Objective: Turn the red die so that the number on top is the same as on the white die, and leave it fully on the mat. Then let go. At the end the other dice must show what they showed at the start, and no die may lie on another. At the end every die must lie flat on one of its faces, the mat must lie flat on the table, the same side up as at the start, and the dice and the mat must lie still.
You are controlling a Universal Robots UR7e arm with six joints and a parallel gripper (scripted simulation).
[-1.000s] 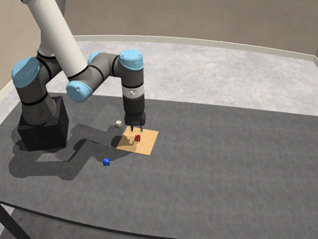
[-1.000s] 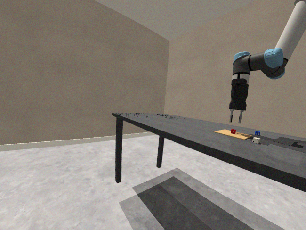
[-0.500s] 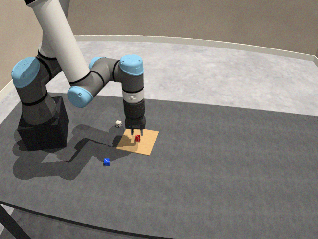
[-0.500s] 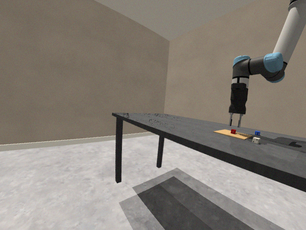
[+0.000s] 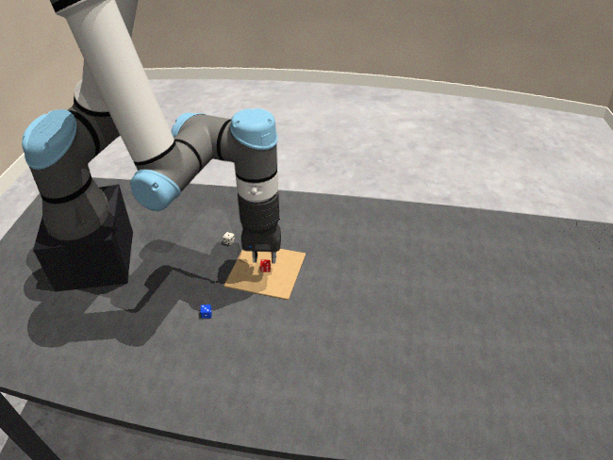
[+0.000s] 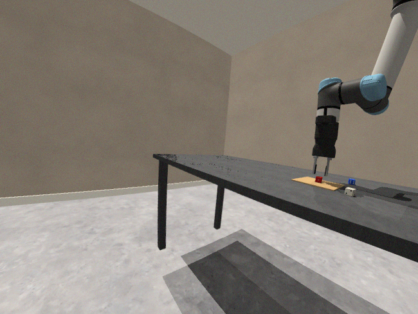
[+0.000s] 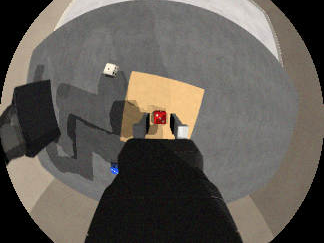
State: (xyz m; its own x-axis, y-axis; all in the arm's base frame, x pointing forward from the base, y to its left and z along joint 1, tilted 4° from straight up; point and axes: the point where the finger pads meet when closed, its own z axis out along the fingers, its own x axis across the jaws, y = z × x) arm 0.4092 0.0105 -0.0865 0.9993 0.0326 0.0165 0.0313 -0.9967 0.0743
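Right now my hand is 4 cm above the red die. Also, from my hand: blue die (14 cm to the right, 10 cm behind, 4 cm below); white die (10 cm behind, 9 cm to the left, 4 cm below); tan mat (5 cm below).
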